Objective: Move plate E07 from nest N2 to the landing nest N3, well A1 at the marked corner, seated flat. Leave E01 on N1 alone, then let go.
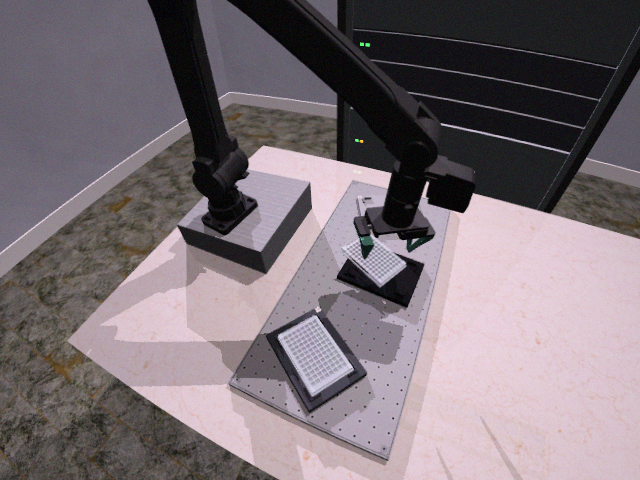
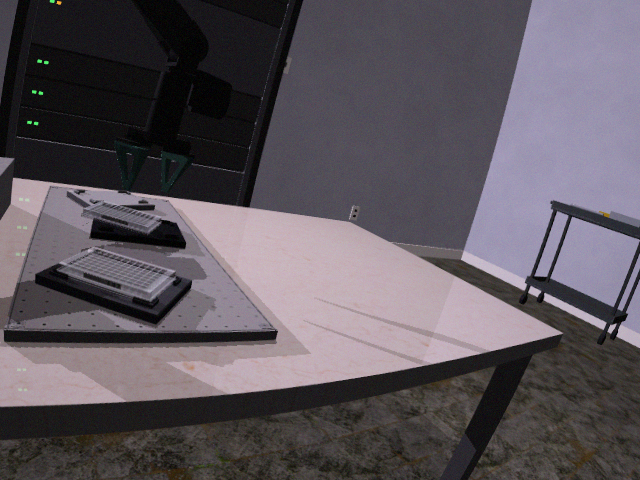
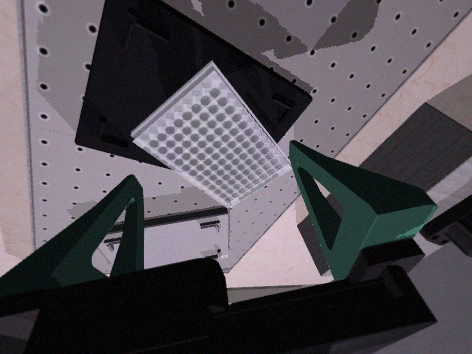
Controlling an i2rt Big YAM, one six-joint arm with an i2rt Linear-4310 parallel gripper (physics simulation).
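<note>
The clear plate E07 [image 1: 382,262] [image 2: 124,217] [image 3: 215,145] lies skewed and tilted on the black middle nest [image 1: 412,276] [image 2: 139,238] [image 3: 115,90]. One end is raised and overhangs the nest's edge towards the back left. My gripper [image 1: 387,253] [image 2: 146,191] [image 3: 213,164] is open and empty, above and behind the plate, its green fingers apart. Plate E01 [image 1: 315,356] [image 2: 118,271] lies flat in the front nest [image 1: 336,387] [image 2: 103,300]. No nest names or well A1 on E07 are readable.
A light grey nest [image 1: 360,202] [image 3: 175,240] stands at the back of the perforated board [image 1: 289,310] [image 2: 217,310]. The arm's base block [image 1: 284,206] is left of the board. A dark equipment rack stands behind the table; a cart [image 2: 573,298] stands far right.
</note>
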